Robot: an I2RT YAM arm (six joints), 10 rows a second.
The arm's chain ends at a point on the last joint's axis. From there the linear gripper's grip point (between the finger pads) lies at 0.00 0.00 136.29 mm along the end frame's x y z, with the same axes.
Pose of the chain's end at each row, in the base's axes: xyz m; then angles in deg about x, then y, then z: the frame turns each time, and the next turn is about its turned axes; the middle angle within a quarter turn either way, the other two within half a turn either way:
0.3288 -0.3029 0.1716 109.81 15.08 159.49
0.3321 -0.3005 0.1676 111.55 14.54 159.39
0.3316 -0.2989 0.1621 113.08 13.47 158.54
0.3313 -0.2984 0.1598 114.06 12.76 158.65
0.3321 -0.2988 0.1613 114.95 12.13 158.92
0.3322 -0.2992 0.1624 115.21 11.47 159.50
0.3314 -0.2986 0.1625 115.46 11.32 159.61
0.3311 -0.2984 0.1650 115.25 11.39 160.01
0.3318 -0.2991 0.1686 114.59 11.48 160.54
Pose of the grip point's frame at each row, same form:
0.3643 -0.4267 0.1270 109.81 15.08 159.49
0.3663 -0.4232 0.1191 111.55 14.54 159.39
0.3633 -0.4208 0.1101 113.08 13.47 158.54
0.3614 -0.4198 0.1056 114.06 12.76 158.65
0.3607 -0.4196 0.1051 114.95 12.13 158.92
0.3593 -0.4200 0.1055 115.21 11.47 159.50
0.3582 -0.4193 0.1051 115.46 11.32 159.61
0.3580 -0.4192 0.1080 115.25 11.39 160.01
0.3589 -0.4206 0.1130 114.59 11.48 160.54

